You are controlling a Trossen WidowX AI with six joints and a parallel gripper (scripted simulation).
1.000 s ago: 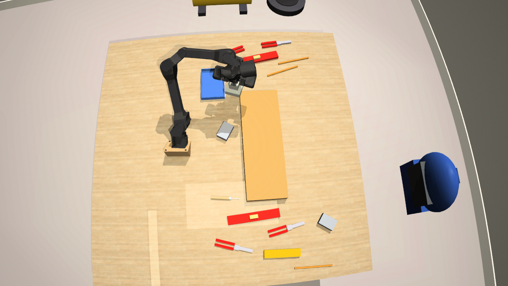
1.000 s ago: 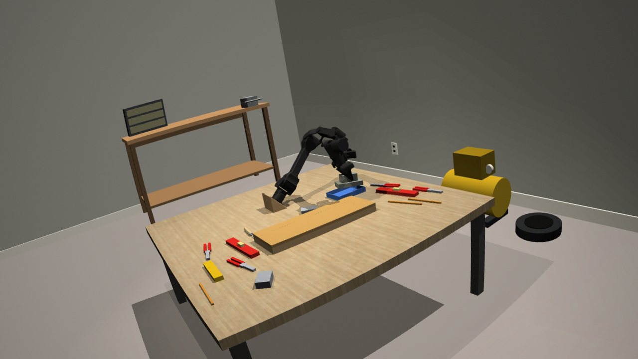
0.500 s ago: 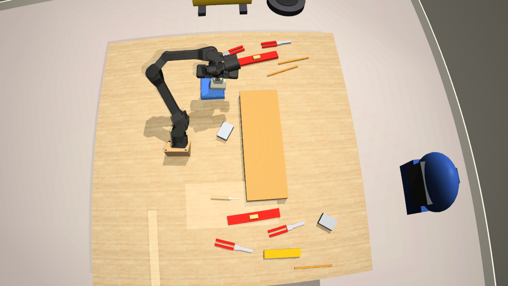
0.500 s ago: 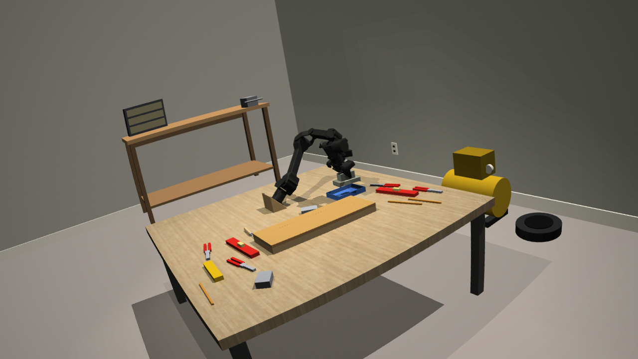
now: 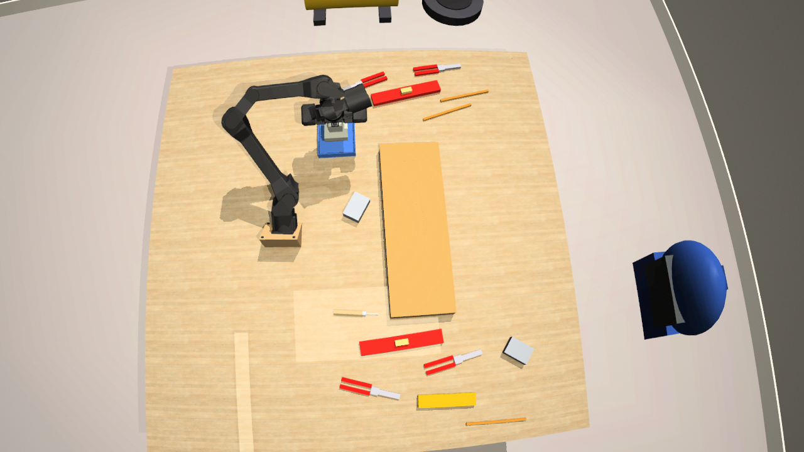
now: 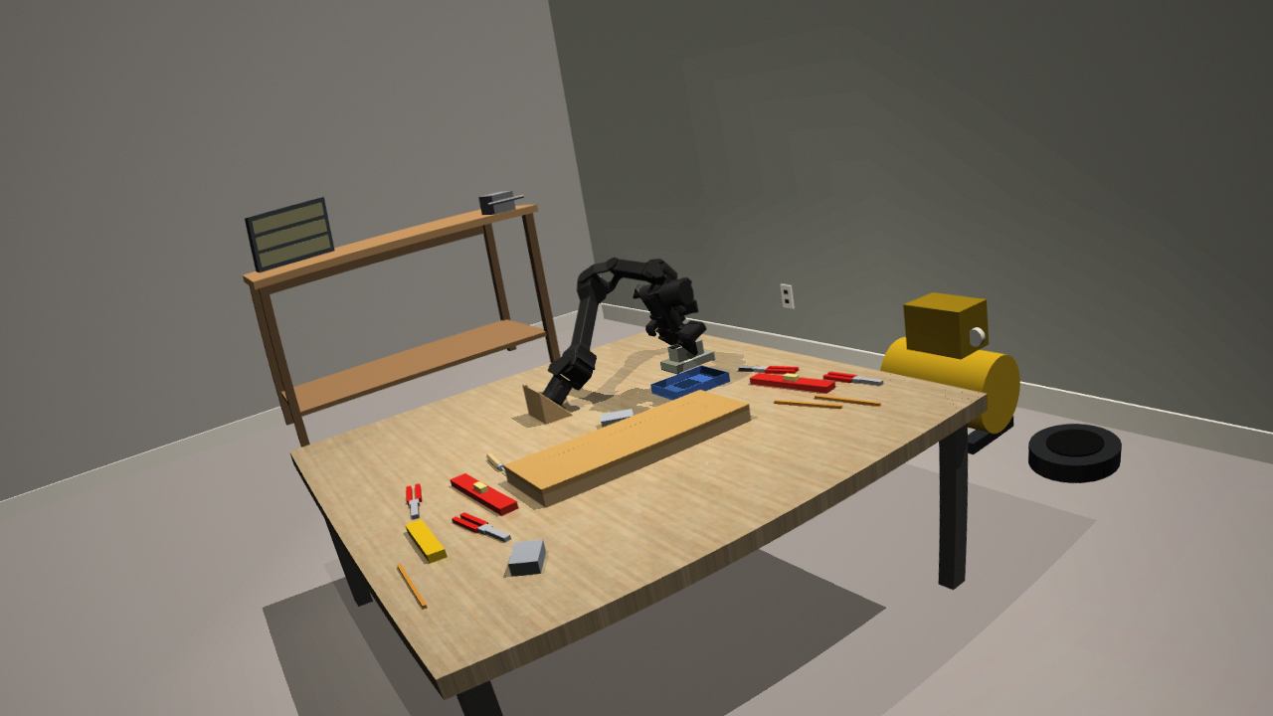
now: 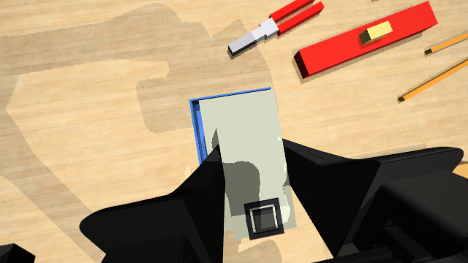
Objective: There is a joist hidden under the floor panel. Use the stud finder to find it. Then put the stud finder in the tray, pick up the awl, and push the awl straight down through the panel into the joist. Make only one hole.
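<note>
The blue tray is 70 mm below my gripper tip and 20 mm to the right of it. Also, from my gripper tip: yellow block 810 mm to the right, 350 mm ahead, 80 mm below; then awl 570 mm to the right, 100 mm ahead, 80 mm below; then stud finder 30 mm to the right, 20 mm above.
</note>
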